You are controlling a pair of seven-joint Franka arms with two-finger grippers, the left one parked.
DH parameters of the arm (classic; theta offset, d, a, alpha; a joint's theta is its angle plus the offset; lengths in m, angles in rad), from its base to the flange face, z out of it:
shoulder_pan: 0 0.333 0 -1.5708
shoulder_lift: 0 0 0 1.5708
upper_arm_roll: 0 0.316 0.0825 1.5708
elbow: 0 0 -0.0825 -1.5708
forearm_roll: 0 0.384 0 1.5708
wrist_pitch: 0 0 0.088 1.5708
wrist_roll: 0 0.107 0 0
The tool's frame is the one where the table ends.
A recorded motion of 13 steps. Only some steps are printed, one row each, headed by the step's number.
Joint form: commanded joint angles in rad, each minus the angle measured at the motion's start. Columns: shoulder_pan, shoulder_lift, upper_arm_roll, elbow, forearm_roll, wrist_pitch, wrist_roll.
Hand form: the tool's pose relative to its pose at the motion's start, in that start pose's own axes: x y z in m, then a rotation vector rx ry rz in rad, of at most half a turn. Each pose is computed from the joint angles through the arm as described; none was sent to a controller.
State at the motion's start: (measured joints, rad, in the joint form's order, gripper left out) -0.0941 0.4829 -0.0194 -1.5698 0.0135 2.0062 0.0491
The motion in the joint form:
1: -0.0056 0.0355 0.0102 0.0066 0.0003 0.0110 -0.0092
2: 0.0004 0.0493 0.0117 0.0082 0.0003 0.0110 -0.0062
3: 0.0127 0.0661 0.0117 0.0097 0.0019 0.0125 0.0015
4: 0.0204 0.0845 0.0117 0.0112 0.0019 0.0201 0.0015
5: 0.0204 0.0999 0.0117 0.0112 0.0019 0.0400 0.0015
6: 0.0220 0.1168 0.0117 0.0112 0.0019 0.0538 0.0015
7: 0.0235 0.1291 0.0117 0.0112 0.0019 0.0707 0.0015
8: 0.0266 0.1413 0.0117 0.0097 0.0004 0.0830 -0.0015
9: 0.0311 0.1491 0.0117 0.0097 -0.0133 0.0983 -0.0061
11: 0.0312 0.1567 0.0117 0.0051 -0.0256 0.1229 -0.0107
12: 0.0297 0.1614 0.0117 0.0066 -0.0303 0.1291 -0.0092
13: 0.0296 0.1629 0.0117 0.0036 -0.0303 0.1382 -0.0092
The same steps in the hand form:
1: 0.0041 -0.0024 0.0202 0.0035 -0.0182 -0.0125
2: 0.0045 -0.0074 0.0289 0.0031 -0.0304 -0.0168
3: 0.0048 -0.0159 0.0396 0.0025 -0.0443 -0.0206
4: 0.0057 -0.0212 0.0509 0.0012 -0.0536 -0.0281
5: 0.0080 -0.0214 0.0599 0.0012 -0.0491 -0.0279
6: 0.0093 -0.0225 0.0704 0.0007 -0.0522 -0.0294
7: 0.0109 -0.0236 0.0775 0.0007 -0.0476 -0.0307
8: 0.0114 -0.0257 0.0856 -0.0010 -0.0489 -0.0375
9: 0.0126 -0.0282 0.0898 -0.0124 -0.0406 -0.0537
11: 0.0139 -0.0278 0.0951 -0.0219 -0.0276 -0.0652
12: 0.0149 -0.0267 0.0971 -0.0255 -0.0243 -0.0648
13: 0.0151 -0.0266 0.0987 -0.0252 -0.0198 -0.0648

